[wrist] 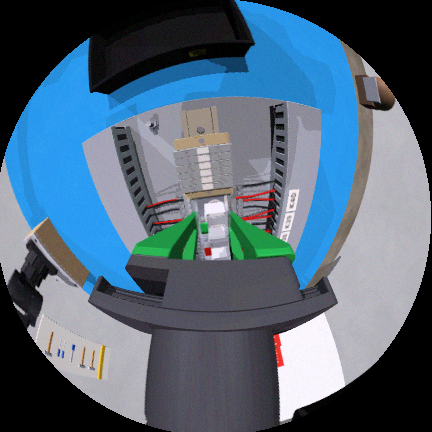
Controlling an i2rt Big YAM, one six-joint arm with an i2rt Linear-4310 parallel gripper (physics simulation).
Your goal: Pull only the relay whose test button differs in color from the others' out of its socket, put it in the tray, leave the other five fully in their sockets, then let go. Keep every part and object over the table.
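Where they show: gripper, fingertip midpoint: (212, 216); arm's base, origin of the base link: (41, 256).
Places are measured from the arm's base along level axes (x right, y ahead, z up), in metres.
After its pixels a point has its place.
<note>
The relay (215, 208) @(x 0.033, y 0.484, z -0.005 m) with the green test button (204, 228) @(x 0.041, y 0.472, z 0.007 m) is at the upper end of the relay row, just below the beige end piece in the wrist view. My gripper (212, 216) @(x 0.045, y 0.478, z -0.013 m) is shut on this relay, with one green fingertip against each side. It sits in line with the row; how deep it is in its socket cannot be told. A neighbouring relay (217, 233) @(x 0.062, y 0.478, z -0.008 m) is below it, between the finger bases, and a red button (208, 251) @(x 0.069, y 0.465, z 0.006 m) shows lower down. The rest of the row is hidden by the gripper body. The black tray (225, 51) @(x -0.112, y 0.544, z -0.050 m) is at the top of the view.
Grey terminal blocks (217, 165) @(x 0.002, y 0.496, z -0.017 m) stand beyond the relay. Slotted wire ducts (131, 172) @(x -0.019, y 0.410, z -0.041 m) (280, 150) @(x 0.009, y 0.565, z -0.040 m) run along both sides, with red and black wires leading to the sockets. The grey panel (305, 150) @(x 0.008, y 0.584, z -0.021 m) lies on the blue table top (50, 150) @(x -0.143, y 0.254, z -0.064 m), between the gripper and the tray.
</note>
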